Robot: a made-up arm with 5 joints. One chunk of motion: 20 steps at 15 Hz.
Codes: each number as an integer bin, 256 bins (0 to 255) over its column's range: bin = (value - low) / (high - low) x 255, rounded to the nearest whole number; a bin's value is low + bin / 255 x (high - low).
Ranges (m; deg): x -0.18..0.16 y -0.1..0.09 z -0.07..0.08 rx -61..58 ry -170..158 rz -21..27
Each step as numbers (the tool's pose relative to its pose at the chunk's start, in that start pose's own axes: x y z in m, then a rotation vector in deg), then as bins.
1 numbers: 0.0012 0.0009 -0.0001 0.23 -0.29 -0.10
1 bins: 136 135 119 131 132 111
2 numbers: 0.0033 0.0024 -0.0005 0.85 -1.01 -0.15
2 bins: 137 137 118 133 131 111
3 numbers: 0.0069 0.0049 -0.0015 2.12 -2.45 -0.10
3 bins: 140 141 116 135 130 111
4 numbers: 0.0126 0.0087 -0.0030 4.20 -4.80 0.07
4 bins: 144 146 114 140 128 112
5 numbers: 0.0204 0.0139 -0.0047 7.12 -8.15 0.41
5 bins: 150 153 111 146 126 114
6 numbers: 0.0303 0.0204 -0.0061 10.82 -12.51 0.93
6 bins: 158 162 109 154 122 117
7 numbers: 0.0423 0.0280 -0.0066 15.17 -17.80 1.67
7 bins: 167 172 108 163 118 120
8 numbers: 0.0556 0.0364 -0.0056 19.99 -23.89 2.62
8 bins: 177 183 109 174 114 125
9 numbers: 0.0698 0.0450 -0.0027 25.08 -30.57 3.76
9 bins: 187 195 114 184 108 132
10 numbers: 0.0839 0.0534 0.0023 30.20 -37.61 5.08
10 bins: 198 206 123 195 103 139
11 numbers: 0.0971 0.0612 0.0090 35.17 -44.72 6.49
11 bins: 208 216 134 206 97 146
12 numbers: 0.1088 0.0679 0.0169 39.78 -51.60 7.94
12 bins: 217 225 148 216 92 154
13 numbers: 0.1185 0.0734 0.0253 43.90 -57.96 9.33
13 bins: 224 233 162 225 87 161
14 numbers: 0.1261 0.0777 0.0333 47.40 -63.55 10.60
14 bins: 230 238 176 232 83 168
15 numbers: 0.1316 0.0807 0.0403 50.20 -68.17 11.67
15 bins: 234 243 188 238 79 174
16 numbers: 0.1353 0.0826 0.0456 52.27 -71.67 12.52
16 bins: 236 245 197 243 76 178
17 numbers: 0.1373 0.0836 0.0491 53.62 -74.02 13.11
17 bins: 238 246 202 246 75 181
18 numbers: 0.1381 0.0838 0.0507 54.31 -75.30 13.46
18 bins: 239 247 205 247 74 183
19 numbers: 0.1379 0.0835 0.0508 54.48 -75.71 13.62
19 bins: 238 246 205 247 73 184
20 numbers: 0.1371 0.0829 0.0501 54.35 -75.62 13.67
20 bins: 238 245 204 247 73 184
